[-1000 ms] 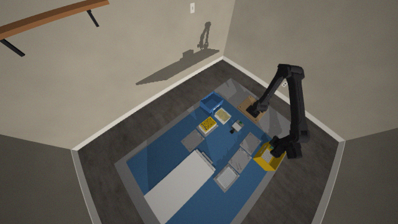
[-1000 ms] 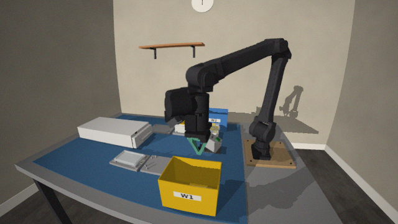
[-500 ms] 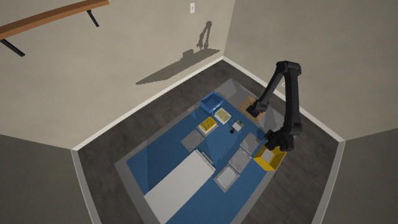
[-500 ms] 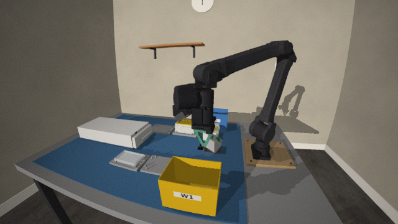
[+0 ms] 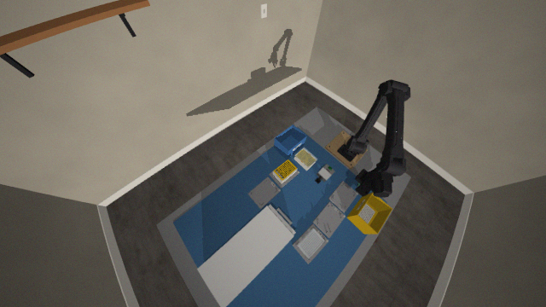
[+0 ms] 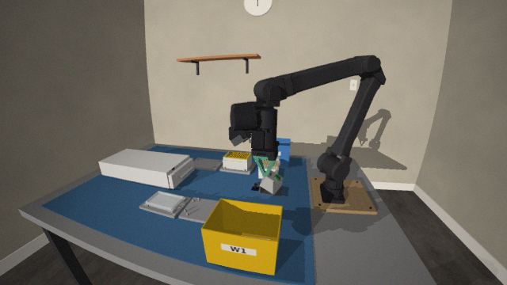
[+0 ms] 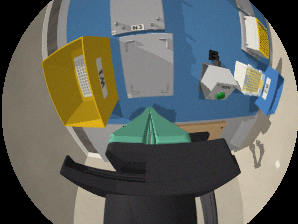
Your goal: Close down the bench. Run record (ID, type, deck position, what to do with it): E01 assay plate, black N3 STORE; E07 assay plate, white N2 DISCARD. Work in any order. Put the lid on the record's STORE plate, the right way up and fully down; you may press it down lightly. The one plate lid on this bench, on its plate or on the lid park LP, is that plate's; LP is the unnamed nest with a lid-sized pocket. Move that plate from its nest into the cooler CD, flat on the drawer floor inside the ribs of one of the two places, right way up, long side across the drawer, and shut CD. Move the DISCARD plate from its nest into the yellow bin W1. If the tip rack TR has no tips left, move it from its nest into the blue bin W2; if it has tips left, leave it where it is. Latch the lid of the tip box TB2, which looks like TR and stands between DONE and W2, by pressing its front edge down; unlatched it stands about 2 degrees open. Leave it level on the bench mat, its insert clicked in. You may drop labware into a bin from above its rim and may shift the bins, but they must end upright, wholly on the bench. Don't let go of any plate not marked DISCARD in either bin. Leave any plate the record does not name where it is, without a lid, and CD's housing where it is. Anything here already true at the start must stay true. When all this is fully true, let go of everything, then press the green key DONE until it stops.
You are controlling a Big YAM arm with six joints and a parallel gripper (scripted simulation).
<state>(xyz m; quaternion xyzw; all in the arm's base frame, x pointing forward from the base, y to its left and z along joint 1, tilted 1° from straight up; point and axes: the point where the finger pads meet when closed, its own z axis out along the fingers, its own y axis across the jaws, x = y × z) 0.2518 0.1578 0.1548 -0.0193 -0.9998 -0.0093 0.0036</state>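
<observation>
Right now the green DONE key is 30 mm behind my hand, 170 mm to the right of it and 100 mm below it. From my hand the other things lie so: grey lid park nest: 30 mm ahead, 160 mm below; then done key block: 10 mm behind, 170 mm to the right, 110 mm below; then yellow bin W1: 20 mm ahead, 160 mm to the left, 130 mm below.
</observation>
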